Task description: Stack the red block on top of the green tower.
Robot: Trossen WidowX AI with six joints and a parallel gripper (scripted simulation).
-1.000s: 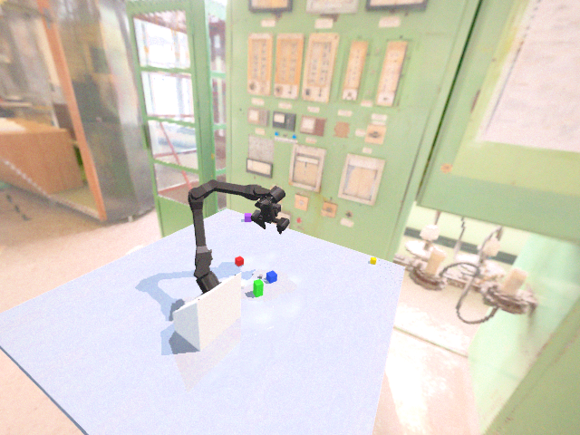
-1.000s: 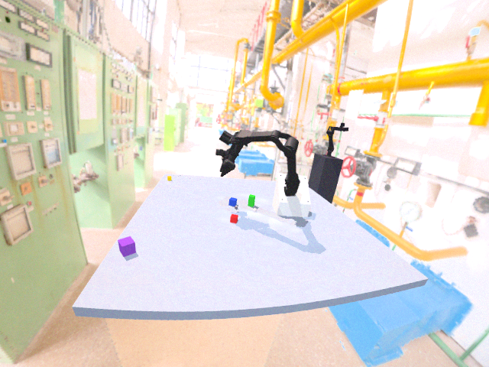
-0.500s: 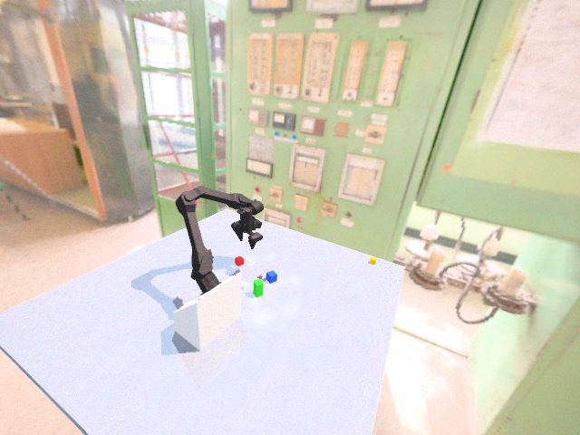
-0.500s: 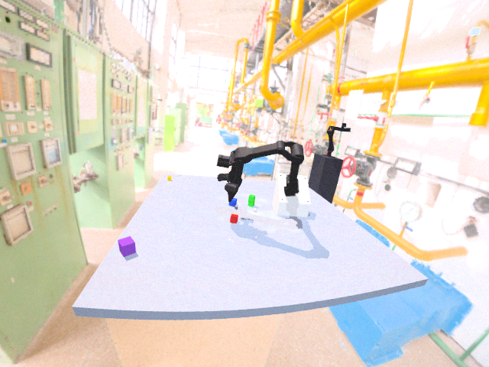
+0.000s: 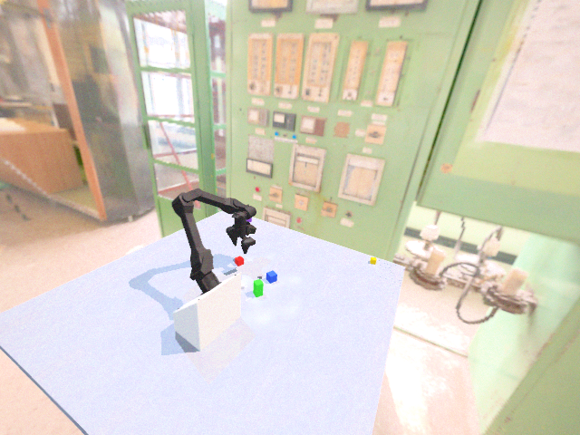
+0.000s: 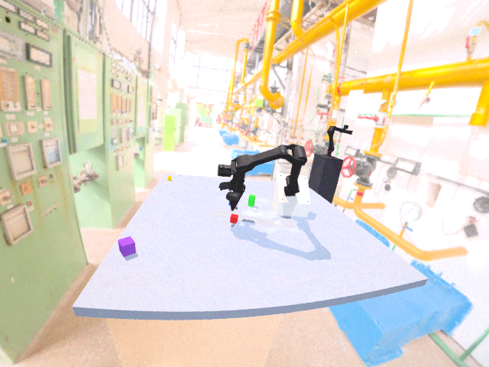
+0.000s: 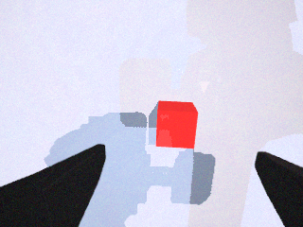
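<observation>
Right now the red block is 10 mm behind my gripper tip and 70 mm below it. From my gripper tip the other things lie so: purple block 430 mm ahead, 270 mm to the left, 60 mm below; then blue block 20 mm behind, 210 mm to the right, 60 mm below; then yellow block 440 mm ahead, 610 mm to the right, 70 mm below.
</observation>
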